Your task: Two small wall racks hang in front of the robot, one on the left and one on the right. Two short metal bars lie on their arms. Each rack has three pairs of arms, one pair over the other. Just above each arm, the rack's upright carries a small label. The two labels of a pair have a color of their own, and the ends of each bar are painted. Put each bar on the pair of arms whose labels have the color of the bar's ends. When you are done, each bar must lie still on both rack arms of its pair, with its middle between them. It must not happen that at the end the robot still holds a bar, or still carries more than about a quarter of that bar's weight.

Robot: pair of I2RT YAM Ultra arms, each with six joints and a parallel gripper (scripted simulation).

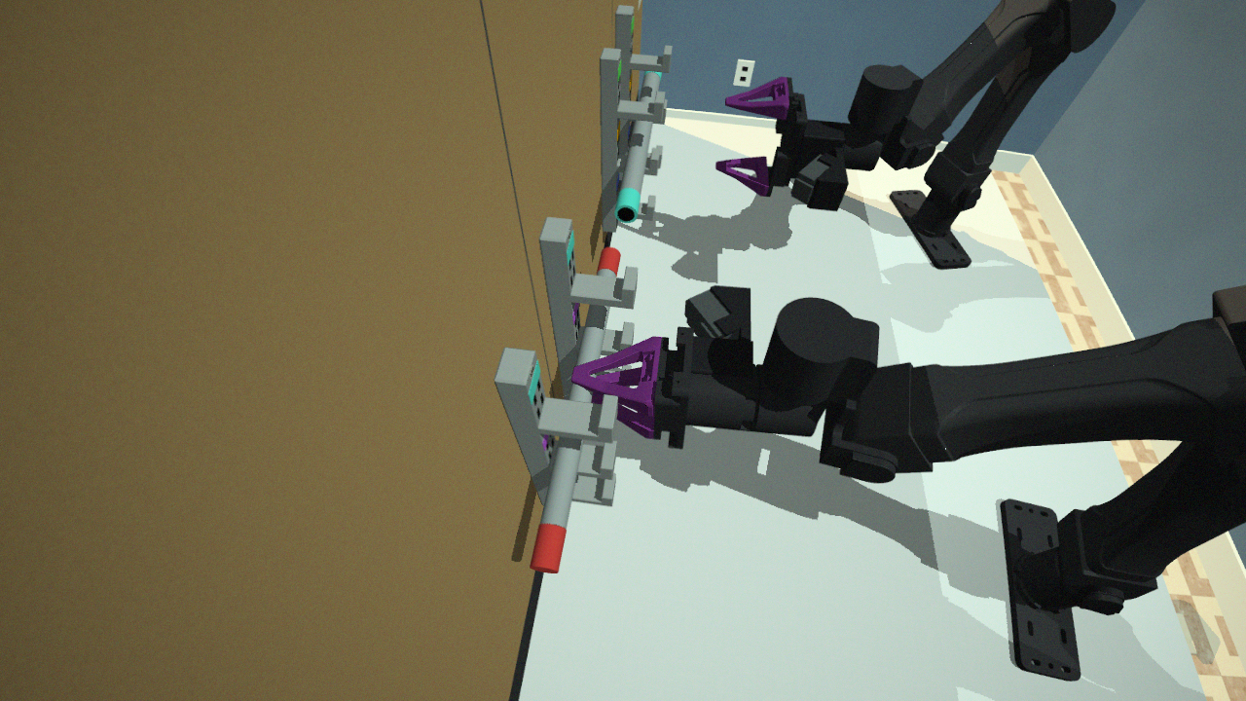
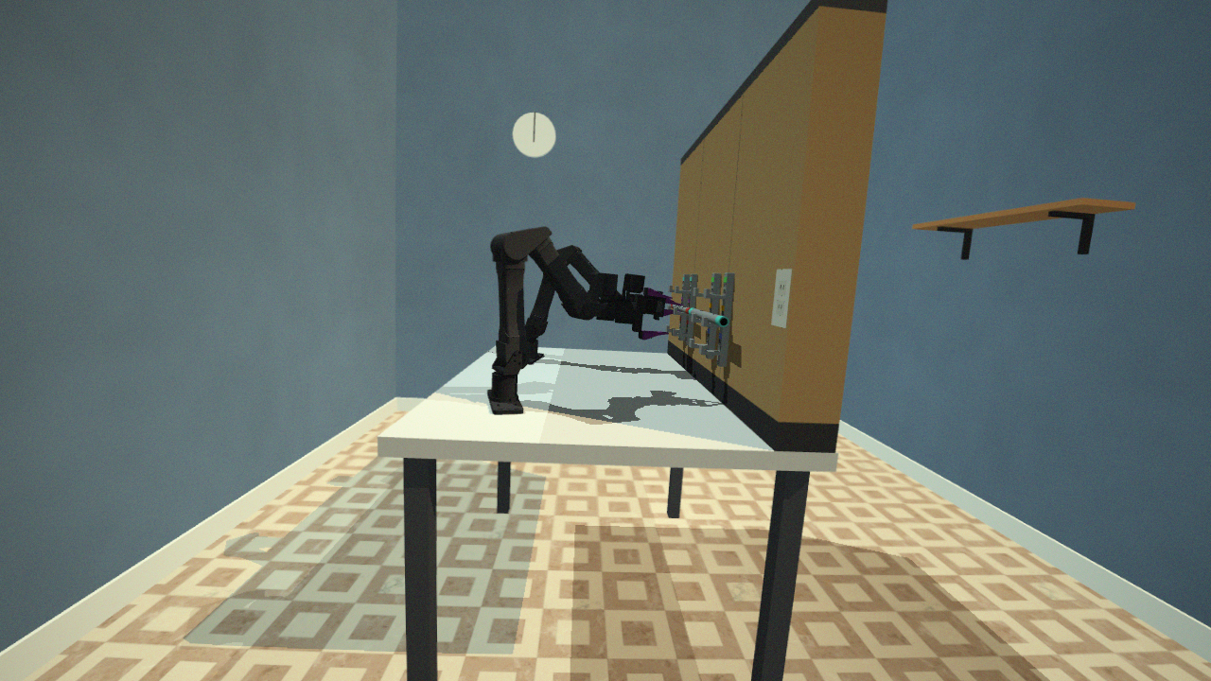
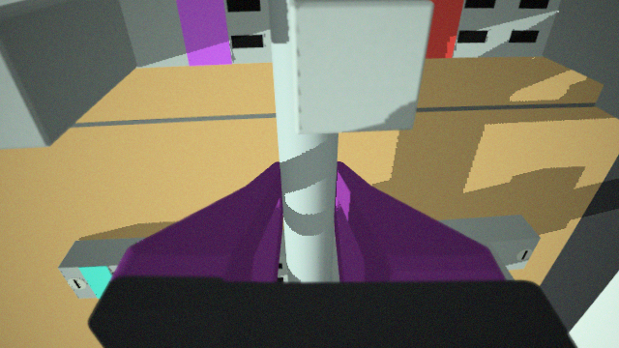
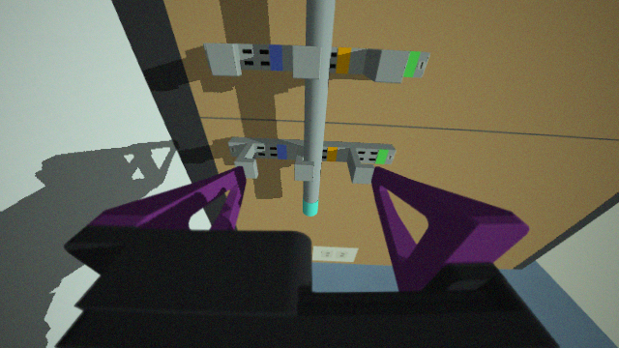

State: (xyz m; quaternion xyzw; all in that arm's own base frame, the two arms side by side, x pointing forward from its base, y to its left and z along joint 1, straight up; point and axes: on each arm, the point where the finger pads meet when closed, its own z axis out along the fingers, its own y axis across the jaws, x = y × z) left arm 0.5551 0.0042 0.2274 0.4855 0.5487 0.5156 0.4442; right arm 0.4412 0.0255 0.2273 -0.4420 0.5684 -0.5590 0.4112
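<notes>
The red-ended bar lies right at my left hand. Also, from my left hand: white wall socket: 20 mm ahead, 770 mm to the right, 70 mm above; brown wall panel: 90 mm ahead, 220 mm to the right, 200 mm above; cyan-ended bar: 20 mm behind, 390 mm to the right.
</notes>
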